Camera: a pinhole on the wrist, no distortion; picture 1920 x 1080 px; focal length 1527.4 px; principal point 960.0 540.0 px. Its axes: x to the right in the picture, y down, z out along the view. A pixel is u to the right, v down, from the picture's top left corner.
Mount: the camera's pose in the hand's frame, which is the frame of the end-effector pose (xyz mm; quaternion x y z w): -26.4 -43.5 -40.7 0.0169 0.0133 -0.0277 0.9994
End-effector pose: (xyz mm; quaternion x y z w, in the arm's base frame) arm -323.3 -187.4 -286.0 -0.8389 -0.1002 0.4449 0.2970
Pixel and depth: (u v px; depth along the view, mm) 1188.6 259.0 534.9
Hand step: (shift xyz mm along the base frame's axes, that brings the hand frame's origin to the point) -341.7 358.7 -154.5
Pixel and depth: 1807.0 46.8 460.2
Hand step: -171.5 445.0 -203.1
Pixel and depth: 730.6 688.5 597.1
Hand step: -508.3 188.1 -172.0
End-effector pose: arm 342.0 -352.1 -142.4 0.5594 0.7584 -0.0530 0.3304
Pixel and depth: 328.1 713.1 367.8
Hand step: 167.3 -287.3 -166.4
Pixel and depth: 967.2 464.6 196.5
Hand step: 18.9 -109.1 -126.1
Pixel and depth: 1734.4 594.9 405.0
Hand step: 81.0 -27.1 -400.4
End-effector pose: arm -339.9 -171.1 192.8 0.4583 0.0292 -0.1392 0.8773
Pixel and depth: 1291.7 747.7 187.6
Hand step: 1.2 -137.9 59.7
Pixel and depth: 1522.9 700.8 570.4
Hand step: 149.1 -478.6 256.0
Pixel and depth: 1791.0 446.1 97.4
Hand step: 8.2 -81.0 -17.7
